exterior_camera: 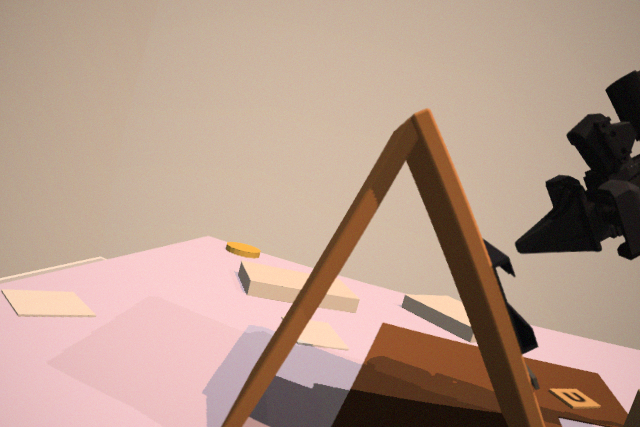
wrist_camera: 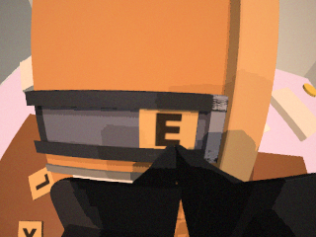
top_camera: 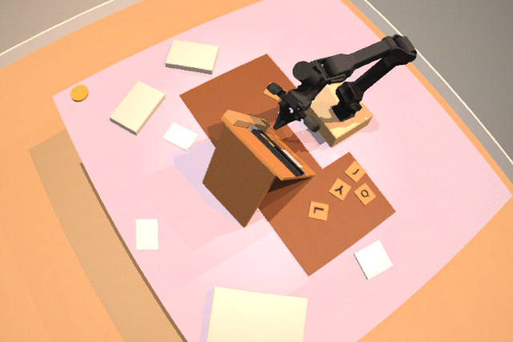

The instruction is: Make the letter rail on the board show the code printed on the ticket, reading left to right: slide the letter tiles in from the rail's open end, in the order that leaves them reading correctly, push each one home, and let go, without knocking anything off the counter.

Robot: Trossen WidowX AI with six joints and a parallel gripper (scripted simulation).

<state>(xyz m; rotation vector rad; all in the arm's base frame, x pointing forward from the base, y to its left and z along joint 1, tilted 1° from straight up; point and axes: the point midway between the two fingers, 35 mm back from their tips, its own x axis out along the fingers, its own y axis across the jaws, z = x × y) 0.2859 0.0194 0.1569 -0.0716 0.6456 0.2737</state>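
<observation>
Right now my gripper tip is 3 cm short of the letter tile, 3 cm above it and 1 cm to the right of it. From my gripper tip the other things lie so: y tile: 20 cm to the left, 20 cm below, 18 cm behind; then brown mat: 20 cm below, 11 cm behind, 1 cm to the right; then white ticket: 11 cm below, 6 cm to the left, 4 cm behind.
</observation>
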